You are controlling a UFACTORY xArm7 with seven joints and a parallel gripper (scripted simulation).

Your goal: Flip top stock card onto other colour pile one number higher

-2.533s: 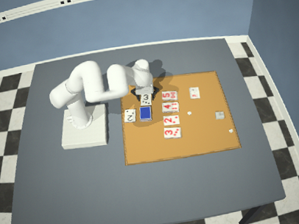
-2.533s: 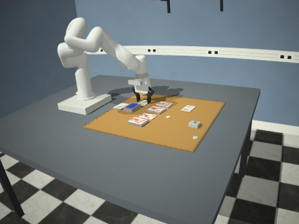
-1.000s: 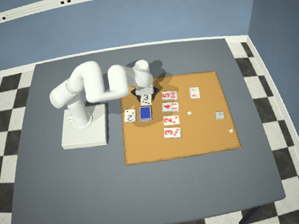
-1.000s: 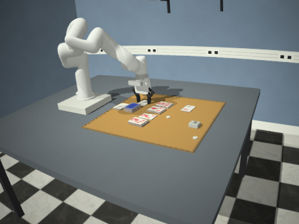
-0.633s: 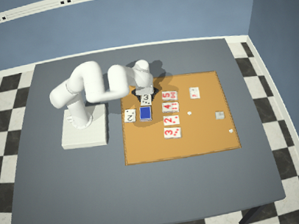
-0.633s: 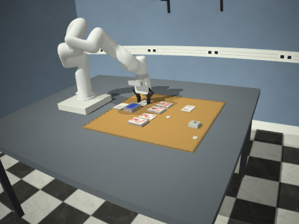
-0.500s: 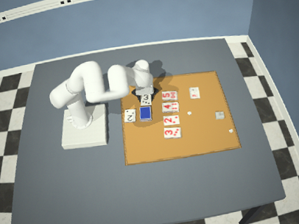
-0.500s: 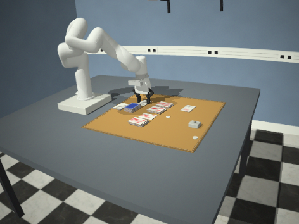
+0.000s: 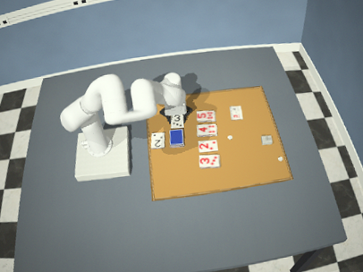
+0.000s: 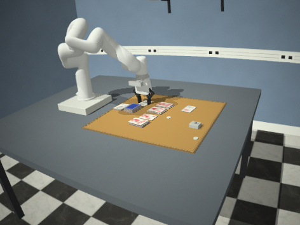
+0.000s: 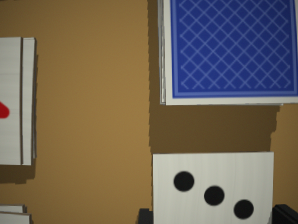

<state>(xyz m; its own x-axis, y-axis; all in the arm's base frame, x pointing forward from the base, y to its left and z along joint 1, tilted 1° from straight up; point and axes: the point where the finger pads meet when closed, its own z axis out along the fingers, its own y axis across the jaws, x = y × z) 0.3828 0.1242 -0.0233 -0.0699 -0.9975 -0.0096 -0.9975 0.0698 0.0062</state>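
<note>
Now: the orange mat 170 mm ahead of my hand, 120 mm to the right of it and 30 mm below it. The rest, counted from my hand: grey block: 410 mm ahead, 190 mm to the right.
</note>
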